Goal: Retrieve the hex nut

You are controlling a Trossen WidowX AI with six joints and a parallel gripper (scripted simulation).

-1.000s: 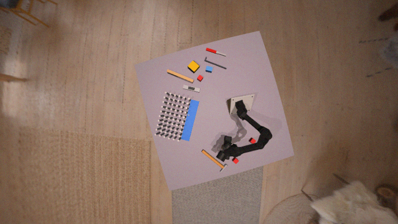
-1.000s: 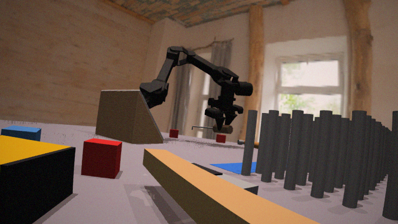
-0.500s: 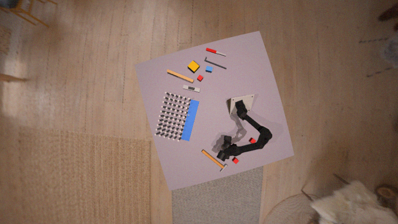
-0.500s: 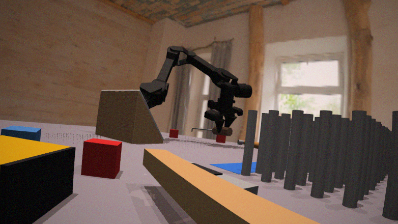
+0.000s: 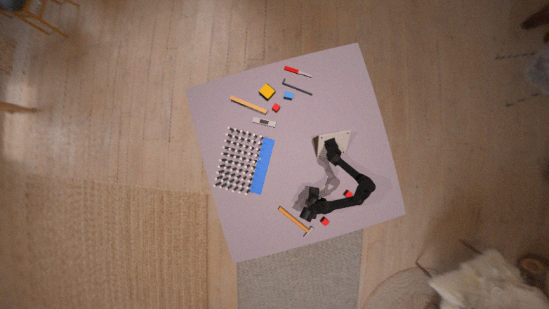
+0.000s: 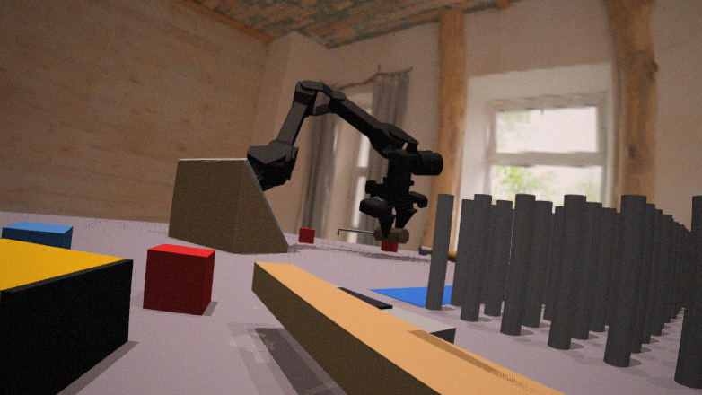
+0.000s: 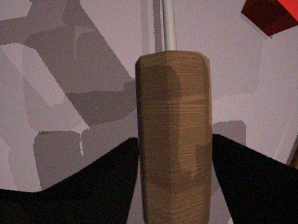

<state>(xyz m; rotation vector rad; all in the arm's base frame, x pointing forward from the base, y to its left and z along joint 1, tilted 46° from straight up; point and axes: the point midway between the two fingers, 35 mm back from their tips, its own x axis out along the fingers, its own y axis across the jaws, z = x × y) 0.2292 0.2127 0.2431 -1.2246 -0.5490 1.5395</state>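
My gripper tip is now 9 cm past the wooden-handled file and 5 cm to the right of it. The rest, counted from my gripper tip: blue taped strip: 34 cm to the right, 23 cm ahead, 5 cm below; hex nut: 39 cm to the right, 23 cm ahead, 5 cm below; grey bar: 62 cm to the right, 12 cm ahead, 4 cm below.
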